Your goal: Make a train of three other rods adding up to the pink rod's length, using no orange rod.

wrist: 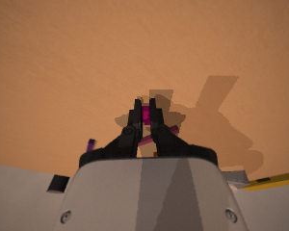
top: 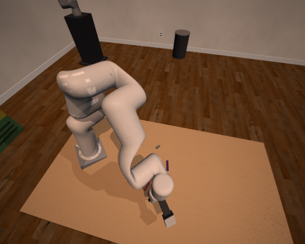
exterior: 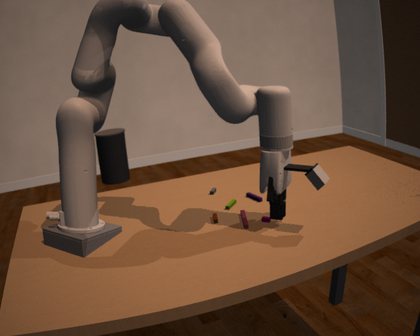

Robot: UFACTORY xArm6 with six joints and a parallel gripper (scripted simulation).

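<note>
Right now my hand is 15 cm to the right of the lime rod, 7 cm past it and 3 cm above it. Round my hand: purple rod: 17 cm to the left, 3 cm below; then orange rod: 13 cm behind, 8 cm to the left, 3 cm below; then pink rod: 7 cm behind, 5 cm to the left, 3 cm below.
</note>
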